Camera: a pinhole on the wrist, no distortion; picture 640 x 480 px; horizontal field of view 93.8 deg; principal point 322.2 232.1 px. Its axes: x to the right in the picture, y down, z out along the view. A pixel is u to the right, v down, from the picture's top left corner.
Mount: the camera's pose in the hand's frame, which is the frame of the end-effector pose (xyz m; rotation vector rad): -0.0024 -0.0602 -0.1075 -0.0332 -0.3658 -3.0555
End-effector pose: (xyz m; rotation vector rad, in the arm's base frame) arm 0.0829 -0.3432 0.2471 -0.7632 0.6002 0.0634
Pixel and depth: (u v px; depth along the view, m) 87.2 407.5 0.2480
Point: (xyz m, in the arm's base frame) 0.3669 -0.3628 0.3119
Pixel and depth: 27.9 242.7 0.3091
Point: 0.4226 -0.2520 0.1766
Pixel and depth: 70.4 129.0 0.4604
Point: 0.4808 -0.0443 0.0669
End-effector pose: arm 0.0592 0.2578 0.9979 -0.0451 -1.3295 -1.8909
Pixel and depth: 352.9 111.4 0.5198
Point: 0.1256 0.5430 1.3288
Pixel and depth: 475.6 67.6 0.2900
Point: 0.2048 0.4442 1.1088
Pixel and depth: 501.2 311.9 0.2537
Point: 0.0475 0.4799 0.9451
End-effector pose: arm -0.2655 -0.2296 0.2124 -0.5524 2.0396 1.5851
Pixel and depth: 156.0 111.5 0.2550
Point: -0.4222 -0.0968 0.1911
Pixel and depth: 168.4 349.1 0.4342
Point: -0.3434 0.0779 -0.0849
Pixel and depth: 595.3 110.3 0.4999
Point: 0.0154 0.1659 0.5992
